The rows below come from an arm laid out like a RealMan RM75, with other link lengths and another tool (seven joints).
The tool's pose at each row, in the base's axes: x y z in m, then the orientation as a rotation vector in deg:
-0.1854 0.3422 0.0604 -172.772 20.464 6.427
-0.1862 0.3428 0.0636 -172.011 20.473 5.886
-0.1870 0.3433 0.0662 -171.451 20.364 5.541
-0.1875 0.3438 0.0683 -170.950 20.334 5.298
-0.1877 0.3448 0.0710 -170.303 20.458 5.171
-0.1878 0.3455 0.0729 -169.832 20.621 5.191
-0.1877 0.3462 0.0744 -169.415 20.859 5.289
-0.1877 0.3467 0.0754 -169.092 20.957 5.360
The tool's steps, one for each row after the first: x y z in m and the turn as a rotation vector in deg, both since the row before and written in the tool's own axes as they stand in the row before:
-0.0012 -0.0007 -0.0031 0.809 0.248 0.019
-0.0011 -0.0006 -0.0025 0.600 0.144 -0.060
-0.0008 -0.0006 -0.0020 0.523 0.090 -0.006
-0.0006 -0.0013 -0.0025 0.640 0.005 0.108
-0.0004 -0.0009 -0.0018 0.447 -0.065 0.133
-0.0002 -0.0009 -0.0014 0.378 -0.105 0.185
-0.0002 -0.0006 -0.0009 0.301 -0.084 0.086

